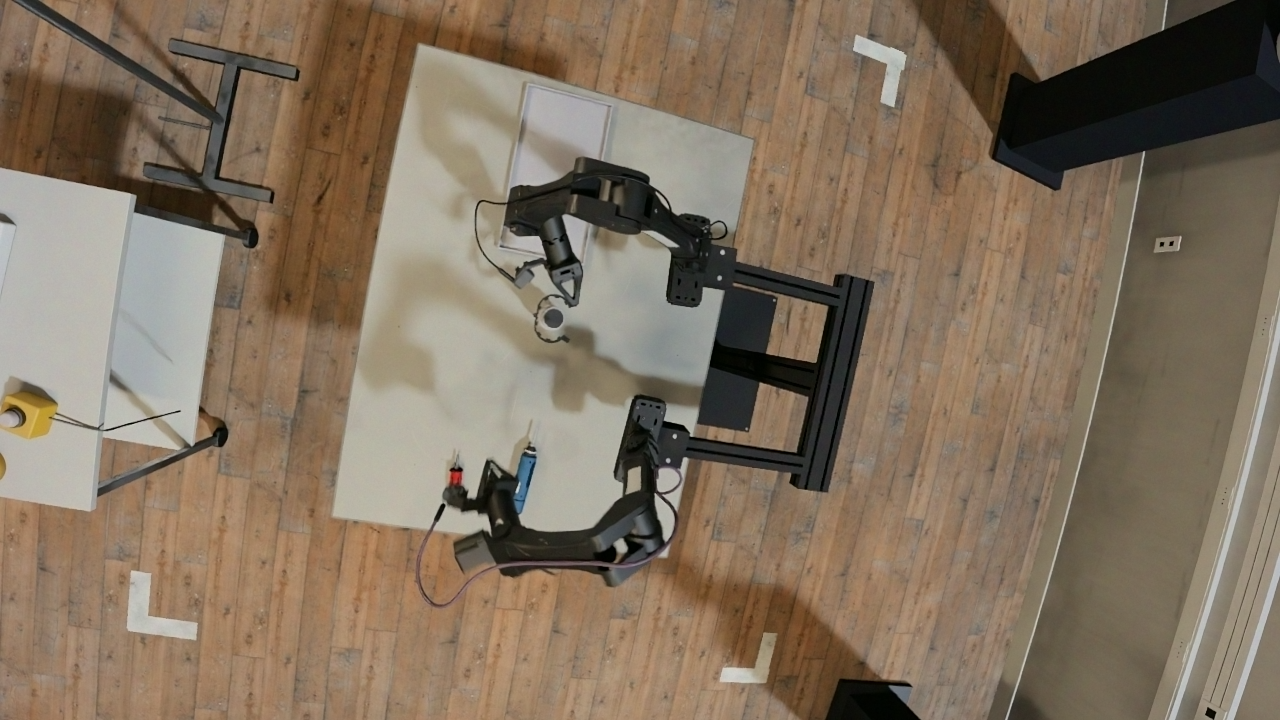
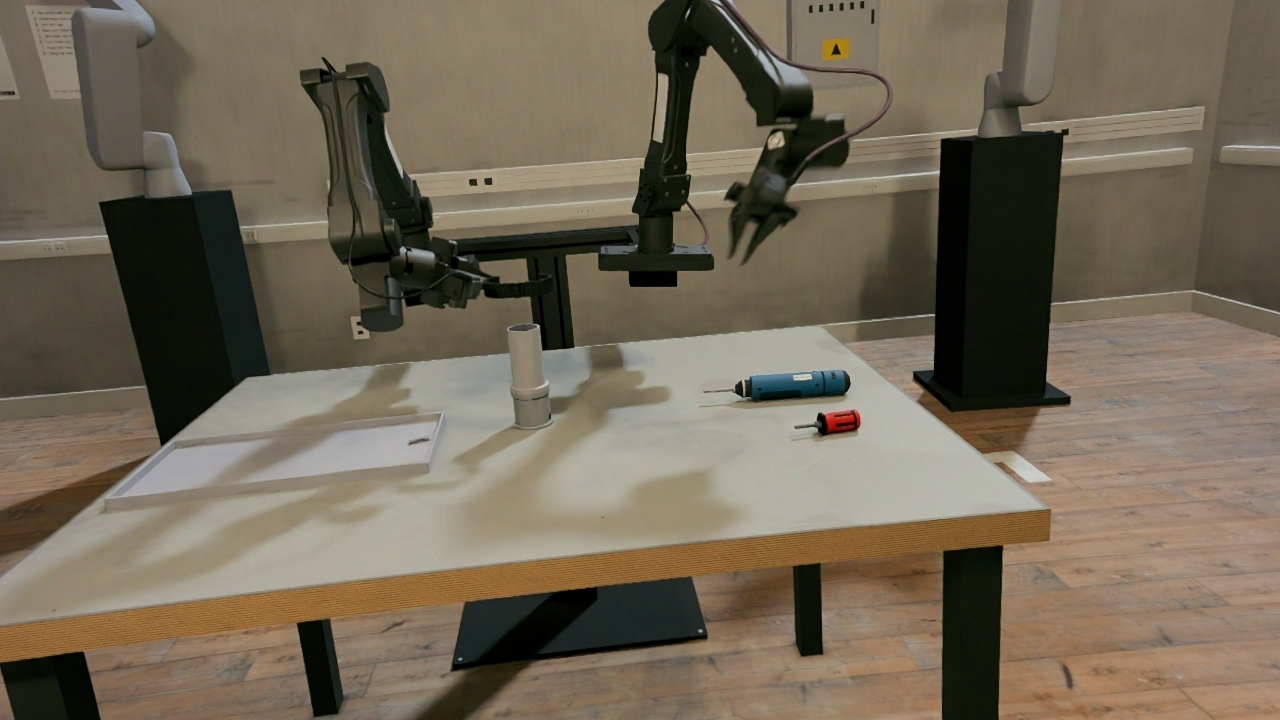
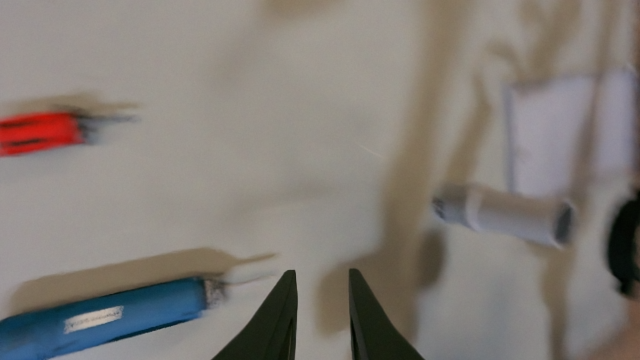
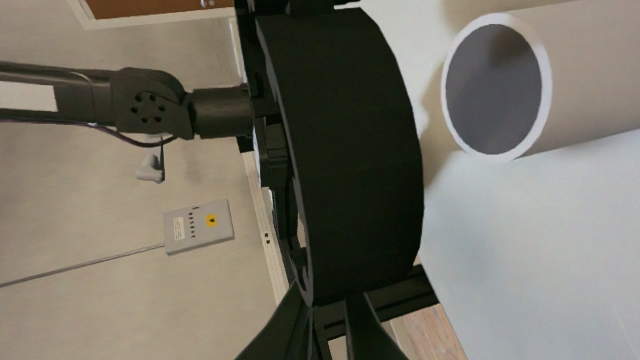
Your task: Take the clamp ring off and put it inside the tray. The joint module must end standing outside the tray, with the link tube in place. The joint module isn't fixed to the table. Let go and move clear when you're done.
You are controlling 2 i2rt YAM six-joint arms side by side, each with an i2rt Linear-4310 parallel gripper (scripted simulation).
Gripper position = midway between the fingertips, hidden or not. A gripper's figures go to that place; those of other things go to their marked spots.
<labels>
The left gripper (image 2: pixel 740 260) is 1.28 m from the lens. A pale link tube (image 2: pixel 524 340) is 1.34 m from the lens. A white tray (image 2: pixel 286 458): 1.43 m from the lens. A blue power screwdriver (image 2: pixel 816 383) is 1.44 m from the lens. A grey joint module (image 2: pixel 532 412) is 1.37 m from the lens.
</labels>
